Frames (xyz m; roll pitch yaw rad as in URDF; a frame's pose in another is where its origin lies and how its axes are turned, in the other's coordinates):
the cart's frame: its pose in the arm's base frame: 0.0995 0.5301 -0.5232 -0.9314 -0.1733 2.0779
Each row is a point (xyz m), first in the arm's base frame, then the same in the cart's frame.
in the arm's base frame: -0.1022 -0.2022 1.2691
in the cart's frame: -0.2250 -1.1743 1.5361
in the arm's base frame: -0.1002 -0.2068 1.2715
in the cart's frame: -0.2295 -1.1766 1.5384
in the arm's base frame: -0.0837 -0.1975 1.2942
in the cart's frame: -0.2255 -1.2058 1.5366
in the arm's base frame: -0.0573 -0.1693 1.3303
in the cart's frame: -0.2076 -1.2547 1.5271
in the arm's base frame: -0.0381 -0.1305 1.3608
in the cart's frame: -0.1781 -1.2966 1.5139
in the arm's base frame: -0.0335 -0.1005 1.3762
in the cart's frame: -0.1518 -1.3166 1.5055
